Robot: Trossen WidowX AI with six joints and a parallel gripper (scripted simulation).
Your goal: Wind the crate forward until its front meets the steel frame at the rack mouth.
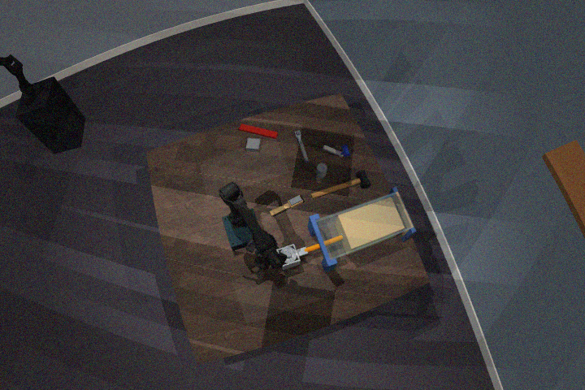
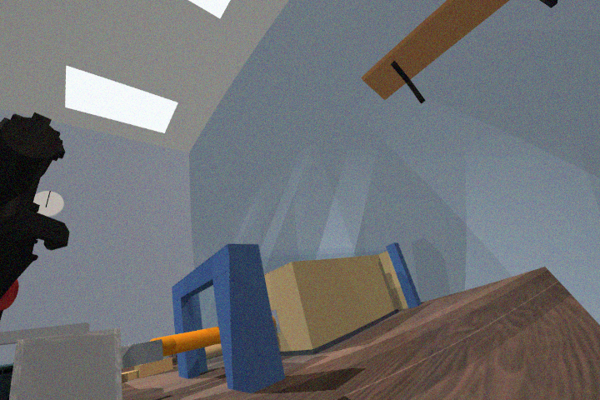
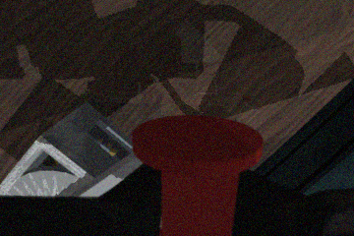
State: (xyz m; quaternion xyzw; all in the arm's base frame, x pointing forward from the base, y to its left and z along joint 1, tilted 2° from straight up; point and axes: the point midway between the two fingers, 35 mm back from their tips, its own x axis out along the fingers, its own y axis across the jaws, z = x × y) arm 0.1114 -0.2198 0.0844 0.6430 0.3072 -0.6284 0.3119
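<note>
Now: gripper tip 2 cm below the red knob. Also, from my gripper tip: red-knobbed winch handle: 4 cm ahead, 1 cm below; blue steel frame: 26 cm ahead, 2 cm to the left, 1 cm below; grey winch: 9 cm ahead, 8 cm below, 1 cm to the right.
</note>
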